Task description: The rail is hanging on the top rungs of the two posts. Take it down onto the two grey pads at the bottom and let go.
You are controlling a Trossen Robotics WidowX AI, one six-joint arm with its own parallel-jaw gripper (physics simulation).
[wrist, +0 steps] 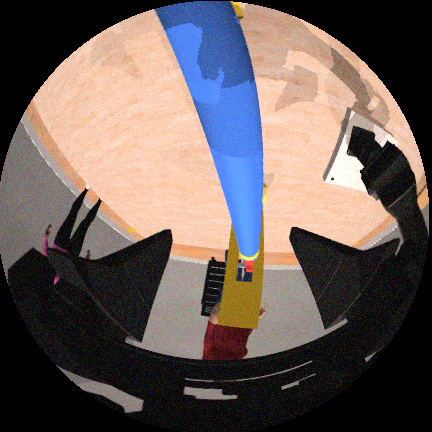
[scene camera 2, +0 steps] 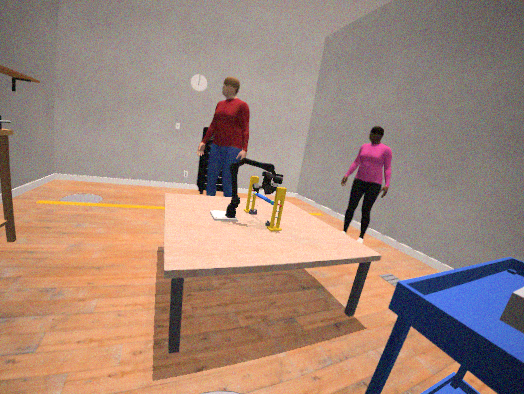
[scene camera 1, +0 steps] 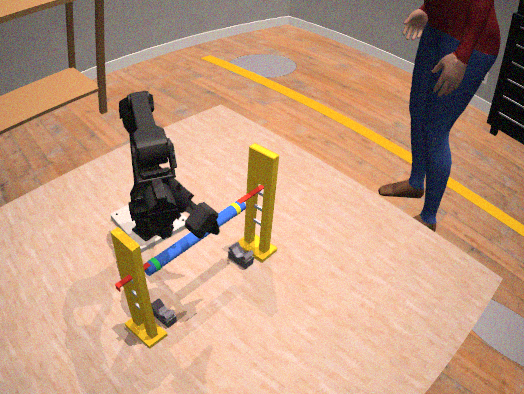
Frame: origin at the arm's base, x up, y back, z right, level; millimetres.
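Where they show: gripper, fingertip midpoint: (wrist: 233, 234) (scene camera 2: 263, 194); arm's base, link origin: (wrist: 360, 142) (scene camera 2: 230, 216) (scene camera 1: 146, 230).
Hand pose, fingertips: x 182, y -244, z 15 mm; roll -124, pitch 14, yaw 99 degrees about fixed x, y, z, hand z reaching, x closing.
Note:
Things, the pixels of their centre, and the offset from my fingertips. Level surfaces: height alone.
- blue rail, body centre: (wrist: 241, 180) (scene camera 1: 195, 236) (scene camera 2: 263, 197) dx -24, dy +8, dz +27 mm
- far yellow post, body centre: (wrist: 245, 249) (scene camera 1: 259, 203) (scene camera 2: 252, 194) dx -50, dy -6, dz -179 mm
- far grey pad, body centre: (scene camera 1: 240, 254) dx -178, dy -5, dz -117 mm
- table, surface height: dx -200 mm
The blue rail (scene camera 1: 180, 247) (scene camera 2: 264, 198) (wrist: 227, 115) has red ends, one green band and one yellow band. It hangs high between the near yellow post (scene camera 1: 132, 260) (scene camera 2: 280, 205) and the far yellow post (scene camera 1: 262, 172) (scene camera 2: 251, 192) (wrist: 240, 307), with rungs showing below its ends. The near grey pad (scene camera 1: 163, 312) and far grey pad (scene camera 1: 241, 255) lie on the table beside the post feet, apart from the rail. My gripper (scene camera 1: 207, 225) (wrist: 233, 234) is open and empty, tilted at the rail's middle. In the wrist view its fingers stand wide on either side of the rail's line.
The arm's white base plate (scene camera 1: 122, 217) (scene camera 2: 220, 215) (wrist: 345, 172) stands on the table (scene camera 1: 350, 300) (scene camera 2: 225, 250) behind the rail. A person in red (scene camera 1: 435, 115) (scene camera 2: 230, 125) and one in pink (scene camera 2: 372, 162) stand beyond the table. A blue cart (scene camera 2: 450, 320) is at the front right.

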